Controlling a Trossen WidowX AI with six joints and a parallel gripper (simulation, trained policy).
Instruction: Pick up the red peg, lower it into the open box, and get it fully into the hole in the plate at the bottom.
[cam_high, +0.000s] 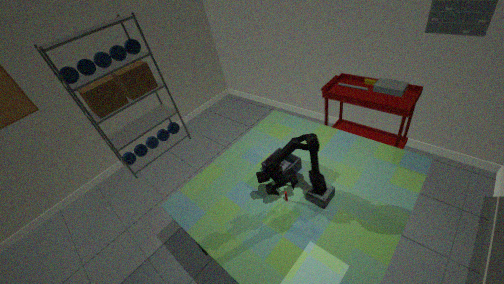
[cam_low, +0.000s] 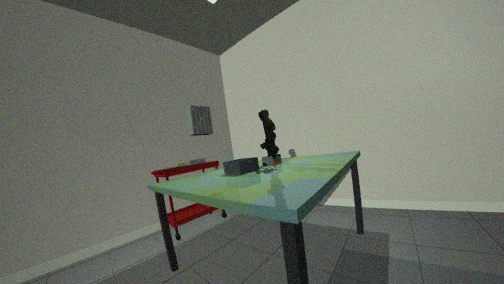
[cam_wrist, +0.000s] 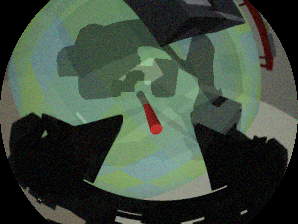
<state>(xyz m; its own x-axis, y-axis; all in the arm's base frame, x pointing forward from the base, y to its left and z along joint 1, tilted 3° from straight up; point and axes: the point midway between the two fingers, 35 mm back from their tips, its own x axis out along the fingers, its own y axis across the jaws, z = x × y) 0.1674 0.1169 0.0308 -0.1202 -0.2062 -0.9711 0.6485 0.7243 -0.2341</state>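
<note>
My gripper tip is 1 cm to the right of the red peg and 4 cm above it. Round my gripper tip: grey plate (16 cm ahead, 18 cm to the right, 3 cm below); box (16 cm ahead, 18 cm to the right, 5 cm below).
</note>
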